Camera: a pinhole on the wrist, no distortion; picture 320 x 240 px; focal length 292.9 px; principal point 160.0 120.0 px. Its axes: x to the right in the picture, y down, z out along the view. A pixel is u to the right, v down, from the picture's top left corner.
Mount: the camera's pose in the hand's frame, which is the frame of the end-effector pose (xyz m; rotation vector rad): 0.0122 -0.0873 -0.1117 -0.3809 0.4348 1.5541
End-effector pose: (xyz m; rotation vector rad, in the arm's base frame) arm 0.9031 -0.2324 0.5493 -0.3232 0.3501 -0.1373
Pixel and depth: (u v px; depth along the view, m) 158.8 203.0 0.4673
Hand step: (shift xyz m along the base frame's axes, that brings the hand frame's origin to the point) 0.0181 0.2387 0.2532
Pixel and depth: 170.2 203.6 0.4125
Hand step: 0.0088 0.2081 0.2035
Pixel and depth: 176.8 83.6 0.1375
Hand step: 0.0307 -0.0166 -0.0036
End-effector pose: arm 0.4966 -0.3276 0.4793 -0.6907 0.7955 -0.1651
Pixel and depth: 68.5 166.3 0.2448
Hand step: 0.0902 0.0526 0.1005
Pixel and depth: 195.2 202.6 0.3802
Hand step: 0.0647 0.2421 0.0632
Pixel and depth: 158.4 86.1 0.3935
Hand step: 0.1973 0.1721 0.0056
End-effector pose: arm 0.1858 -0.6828 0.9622 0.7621 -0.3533 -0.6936
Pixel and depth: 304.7 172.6 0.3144
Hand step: 0.0150 0.0890 0.2051
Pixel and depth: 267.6 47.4 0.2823
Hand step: 0.0847 -0.0252 0.1631
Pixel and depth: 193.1 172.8 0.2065
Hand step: -0.0293 0.0027 0.0636
